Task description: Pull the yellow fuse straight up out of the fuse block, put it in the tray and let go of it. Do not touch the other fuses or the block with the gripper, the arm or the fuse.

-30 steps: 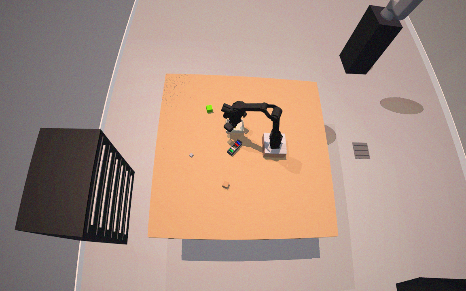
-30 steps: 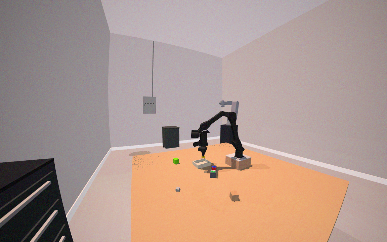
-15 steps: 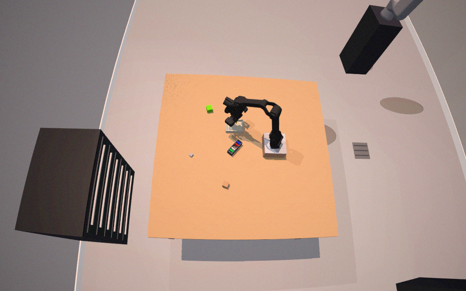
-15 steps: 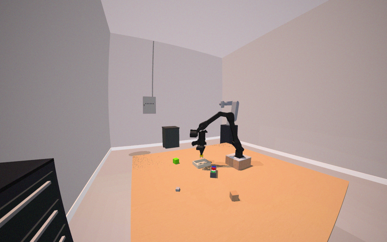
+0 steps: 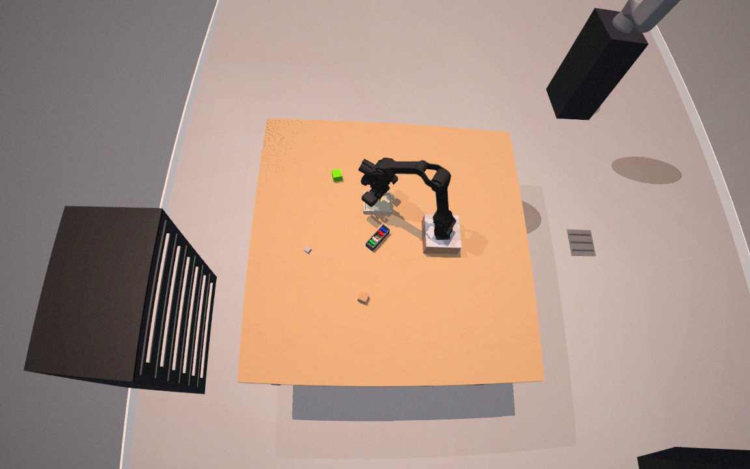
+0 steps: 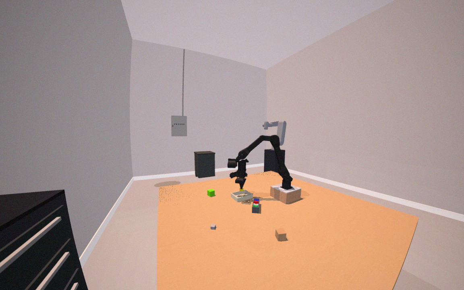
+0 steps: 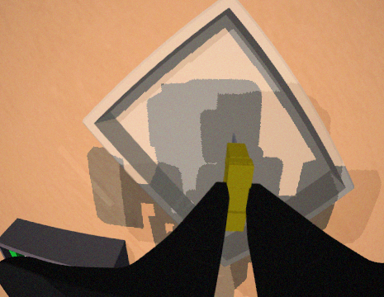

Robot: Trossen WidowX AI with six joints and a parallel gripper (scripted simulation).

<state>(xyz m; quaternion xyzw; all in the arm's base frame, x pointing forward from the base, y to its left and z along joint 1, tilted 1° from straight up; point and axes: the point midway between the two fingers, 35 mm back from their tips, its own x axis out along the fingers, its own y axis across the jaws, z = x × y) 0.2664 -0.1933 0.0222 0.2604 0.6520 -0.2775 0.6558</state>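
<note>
My gripper tip is 1 cm above the yellow fuse. Round my gripper tip: pale tray (7 cm below); then blue fuse (2 cm behind, 15 cm to the left, 4 cm below); then red fuse (16 cm to the left, 4 cm below).
</note>
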